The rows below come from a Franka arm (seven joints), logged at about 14 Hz.
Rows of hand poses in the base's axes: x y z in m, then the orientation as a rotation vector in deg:
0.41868 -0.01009 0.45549 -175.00 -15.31 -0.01
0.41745 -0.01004 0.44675 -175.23 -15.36 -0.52
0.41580 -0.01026 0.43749 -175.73 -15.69 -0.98
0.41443 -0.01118 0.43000 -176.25 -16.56 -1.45
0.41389 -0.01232 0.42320 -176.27 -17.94 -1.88
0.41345 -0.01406 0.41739 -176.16 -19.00 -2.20
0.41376 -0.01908 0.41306 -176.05 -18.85 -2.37
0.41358 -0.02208 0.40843 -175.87 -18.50 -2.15
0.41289 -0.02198 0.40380 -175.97 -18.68 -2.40
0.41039 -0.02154 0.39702 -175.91 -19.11 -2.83
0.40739 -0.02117 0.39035 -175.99 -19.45 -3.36
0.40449 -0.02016 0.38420 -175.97 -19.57 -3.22
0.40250 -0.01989 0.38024 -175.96 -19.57 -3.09
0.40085 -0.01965 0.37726 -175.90 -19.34 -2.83
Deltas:
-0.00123 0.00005 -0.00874 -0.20 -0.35 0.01
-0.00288 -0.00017 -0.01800 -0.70 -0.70 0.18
-0.00425 -0.00109 -0.02549 -1.27 -1.07 0.70
-0.00479 -0.00223 -0.03229 -1.41 -1.40 1.58
-0.00523 -0.00397 -0.03810 -1.39 -1.63 2.26
-0.00492 -0.00899 -0.04243 -1.26 -1.73 2.16
-0.00510 -0.01199 -0.04706 -1.05 -1.56 1.96
-0.00579 -0.01189 -0.05169 -1.16 -1.73 2.06
-0.00829 -0.01145 -0.05847 -1.13 -2.02 2.33
-0.01129 -0.01108 -0.06514 -1.22 -2.38 2.53
-0.01419 -0.01007 -0.07129 -1.22 -2.29 2.61
-0.01618 -0.00980 -0.07525 -1.21 -2.21 2.61
-0.01783 -0.00956 -0.07823 -1.14 -2.03 2.48

